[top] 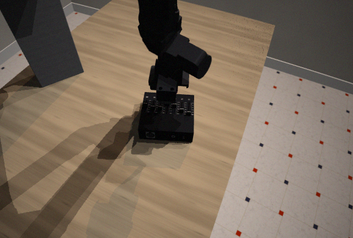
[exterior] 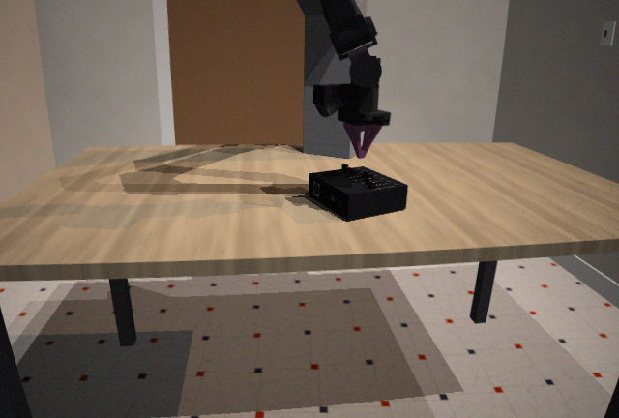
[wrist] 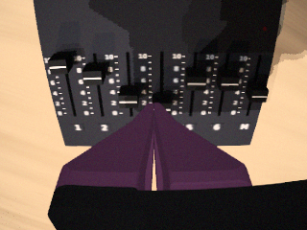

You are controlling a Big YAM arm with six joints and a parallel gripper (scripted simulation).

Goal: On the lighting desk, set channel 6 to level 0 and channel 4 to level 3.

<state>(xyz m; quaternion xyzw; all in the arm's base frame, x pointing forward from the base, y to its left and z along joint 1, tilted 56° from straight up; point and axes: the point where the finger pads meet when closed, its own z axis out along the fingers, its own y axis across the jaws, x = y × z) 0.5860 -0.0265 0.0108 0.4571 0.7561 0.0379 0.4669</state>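
Now: hand 1 cm past the channel 4 cap, 2 cm to the right of it and 4 cm above it. Also, from my hand: channel 5 cap (3 cm behind, 1 cm to the right, 4 cm below); channel 2 cap (4 cm ahead, 4 cm below); channel 3 cap (1 cm ahead, 2 cm to the left, 4 cm below).
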